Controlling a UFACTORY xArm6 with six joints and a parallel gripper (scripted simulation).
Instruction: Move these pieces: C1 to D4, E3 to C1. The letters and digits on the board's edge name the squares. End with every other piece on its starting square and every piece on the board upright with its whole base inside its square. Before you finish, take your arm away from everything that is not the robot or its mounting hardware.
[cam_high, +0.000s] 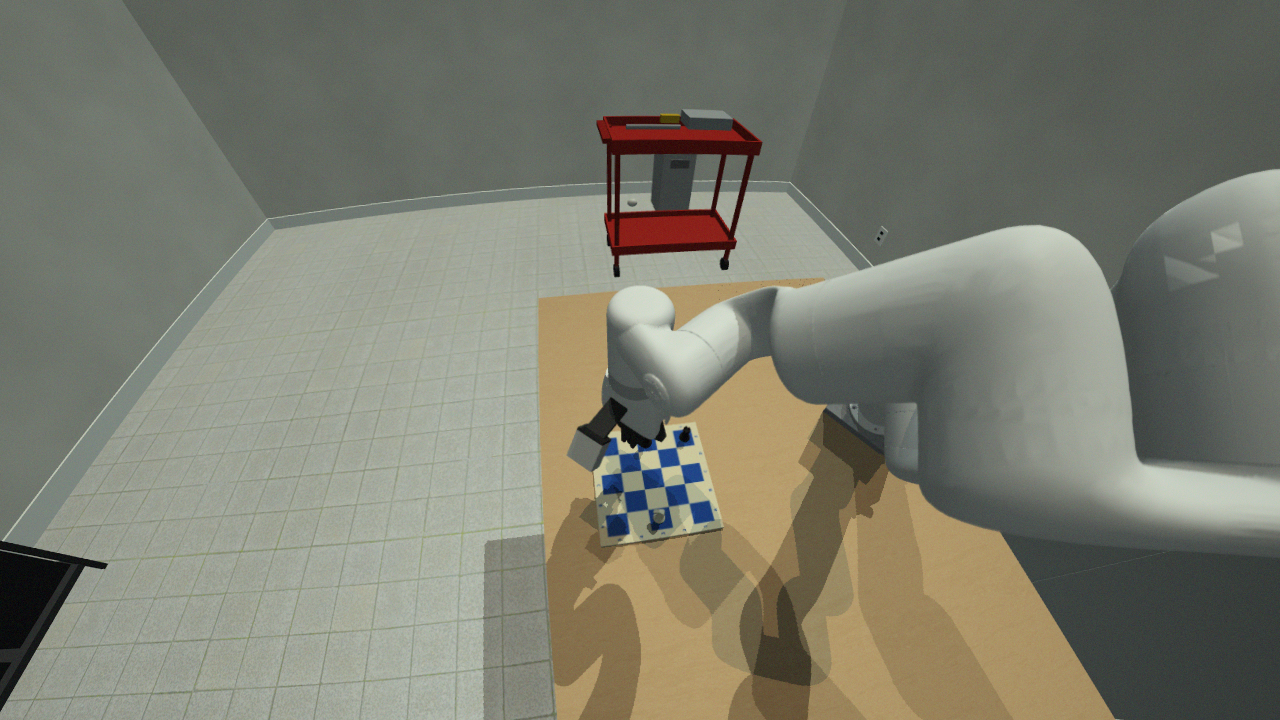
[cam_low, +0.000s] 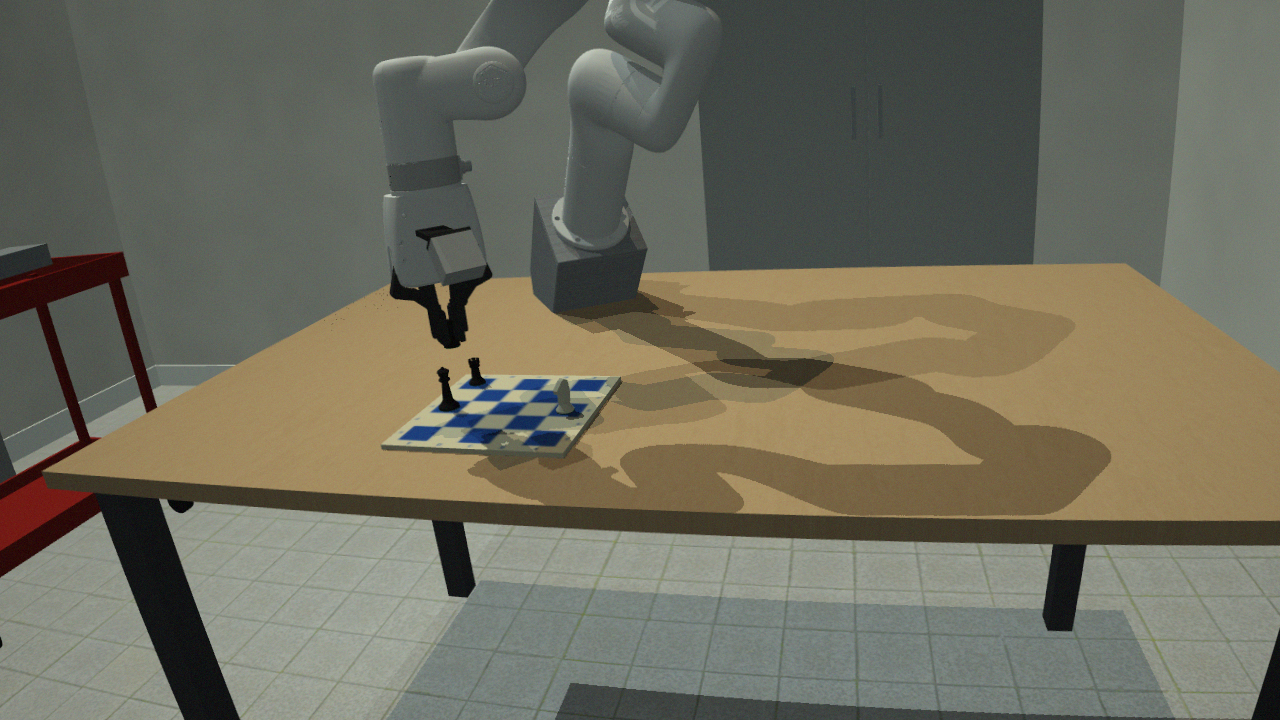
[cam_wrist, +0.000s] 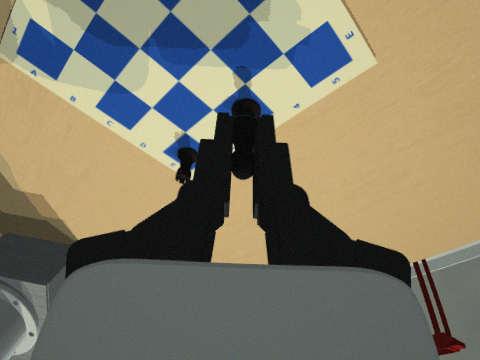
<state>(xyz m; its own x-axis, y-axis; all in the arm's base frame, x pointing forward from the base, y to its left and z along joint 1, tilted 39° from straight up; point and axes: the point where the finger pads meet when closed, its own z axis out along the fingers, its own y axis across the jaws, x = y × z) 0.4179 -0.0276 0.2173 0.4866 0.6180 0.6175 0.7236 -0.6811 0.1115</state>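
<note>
Now: hand 90 mm above the black piece, 40 mm to the left of it and 30 mm past it. From my hand the other things lie so: white piece 100 mm to the left, 100 mm below, 50 mm behind; blue-and-cream chessboard 120 mm below, 40 mm behind, 30 mm to the left.
</note>
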